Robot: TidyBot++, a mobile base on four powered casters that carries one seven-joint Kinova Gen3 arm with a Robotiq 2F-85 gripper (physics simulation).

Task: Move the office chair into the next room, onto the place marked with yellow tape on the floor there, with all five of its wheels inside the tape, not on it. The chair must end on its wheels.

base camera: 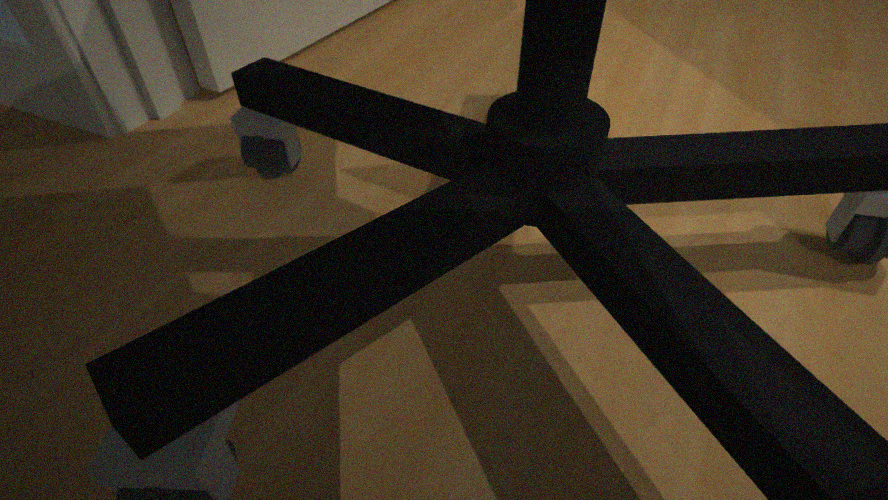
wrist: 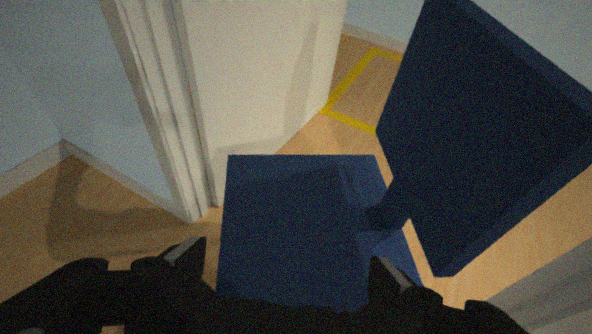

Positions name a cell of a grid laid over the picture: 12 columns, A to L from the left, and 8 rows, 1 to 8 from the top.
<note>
I see my gripper (wrist: F7), a blue office chair (wrist: J4), a white door frame (wrist: D2) and a yellow tape rectangle (wrist: G3).
</note>
